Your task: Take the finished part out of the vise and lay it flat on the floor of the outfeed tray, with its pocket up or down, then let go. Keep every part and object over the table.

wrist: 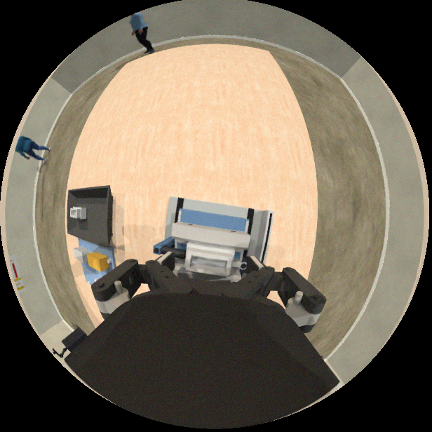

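The finished part (209, 258), a light grey block with a rectangular pocket facing the camera, sits in the vise (210, 235) at the lower centre of the wrist view. My gripper (210, 262) is open, with one fingertip off the left end of the part and the other off its right end, both apart from it. Whether the fingertips are down at the part's height is hard to tell. The gripper body hides the near portion of the vise. The dark outfeed tray (95, 227) stands to the left, with a small light grey pocketed piece (77, 213) inside.
A blue mat (106, 273) near the tray bears an orange block (98, 261) and a pale grey block (81, 254). The vise's dark handle with a blue end (161, 247) sticks out to the left. The table's edges show at left and right. Two people stand beyond the table.
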